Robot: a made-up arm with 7 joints. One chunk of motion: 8 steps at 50 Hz.
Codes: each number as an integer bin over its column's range. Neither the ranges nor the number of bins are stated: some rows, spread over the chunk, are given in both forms.
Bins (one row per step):
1: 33 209 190 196 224 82 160
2: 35 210 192 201 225 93 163
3: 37 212 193 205 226 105 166
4: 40 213 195 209 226 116 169
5: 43 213 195 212 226 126 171
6: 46 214 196 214 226 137 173
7: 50 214 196 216 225 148 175
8: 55 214 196 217 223 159 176
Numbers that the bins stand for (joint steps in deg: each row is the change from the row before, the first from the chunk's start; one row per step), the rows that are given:
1: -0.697 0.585 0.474 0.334 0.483 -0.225 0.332
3: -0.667 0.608 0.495 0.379 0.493 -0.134 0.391
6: -0.601 0.623 0.516 0.424 0.493 -0.007 0.459
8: -0.535 0.623 0.516 0.439 0.478 0.080 0.489
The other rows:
2: -0.682 0.592 0.488 0.359 0.488 -0.182 0.362
4: -0.645 0.616 0.509 0.399 0.493 -0.091 0.420
5: -0.623 0.616 0.509 0.414 0.493 -0.051 0.440
7: -0.571 0.623 0.516 0.434 0.488 0.036 0.479

